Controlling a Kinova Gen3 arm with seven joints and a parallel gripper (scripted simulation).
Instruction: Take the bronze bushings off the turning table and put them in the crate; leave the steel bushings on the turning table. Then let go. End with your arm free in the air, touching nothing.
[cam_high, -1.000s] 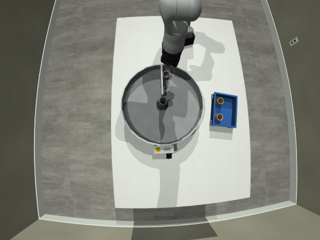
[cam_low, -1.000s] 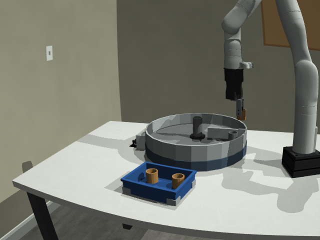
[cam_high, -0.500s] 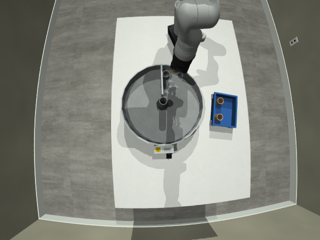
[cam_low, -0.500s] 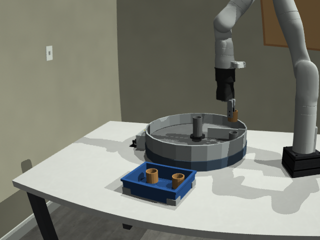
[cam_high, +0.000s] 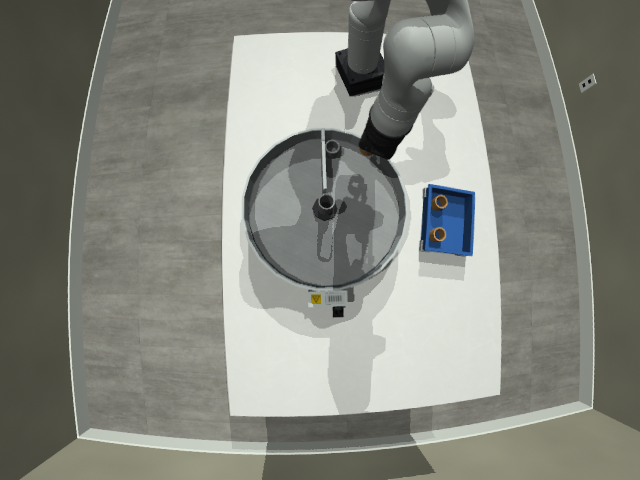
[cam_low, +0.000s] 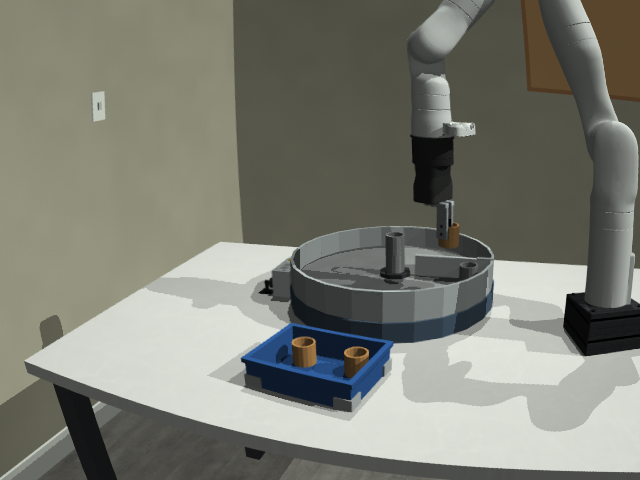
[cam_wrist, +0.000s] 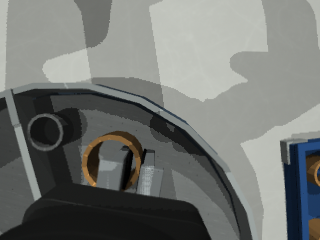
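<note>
My hand is 210 mm to the right of the blue crate, 190 mm short of it and 160 mm above it. Round my hand: round turning table: 140 mm below, 130 mm to the right, 100 mm ahead.
</note>
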